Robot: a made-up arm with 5 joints.
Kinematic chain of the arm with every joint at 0, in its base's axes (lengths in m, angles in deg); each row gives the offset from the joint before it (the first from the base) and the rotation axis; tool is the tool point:
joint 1: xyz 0 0 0.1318 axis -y
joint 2: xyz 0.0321 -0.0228 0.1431 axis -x
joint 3: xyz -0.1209 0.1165 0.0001 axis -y
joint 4: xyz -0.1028 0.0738 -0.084 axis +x
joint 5: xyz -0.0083 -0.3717 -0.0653 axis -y
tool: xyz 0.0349 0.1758 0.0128
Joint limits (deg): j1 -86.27..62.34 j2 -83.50..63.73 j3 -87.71..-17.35 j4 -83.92..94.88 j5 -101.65..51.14
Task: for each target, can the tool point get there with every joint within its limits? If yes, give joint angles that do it. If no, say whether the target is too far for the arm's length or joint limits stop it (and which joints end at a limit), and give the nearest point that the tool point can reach.
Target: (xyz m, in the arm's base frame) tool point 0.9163 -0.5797 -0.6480
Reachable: no: too far | nearest point 0.0850 -0.0935 -0.2075 | short by 1.059 m
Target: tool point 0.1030 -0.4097 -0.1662
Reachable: no: joint limits stop it (at a limit: joint 1, joint 2, joint 3) | nearest point -0.0032 -0.1780 -0.1563 | short by 0.255 m
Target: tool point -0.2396 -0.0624 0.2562
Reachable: yes | joints 8.58 -55.41 -72.76 -6.10 6.64
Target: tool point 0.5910 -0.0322 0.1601
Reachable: no: joint limits stop it (at a limit: joint 1, joint 4, joint 5) | nearest point 0.3370 -0.0269 0.1991 | short by 0.257 m
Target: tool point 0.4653 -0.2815 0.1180
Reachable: no: joint limits stop it (at a limit: joint 1, joint 2, joint 4, joint 5) | nearest point 0.2945 -0.1395 0.1795 | short by 0.230 m
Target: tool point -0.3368 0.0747 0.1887
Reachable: yes | joints 6.62 -42.48 -46.24 20.07 -79.89
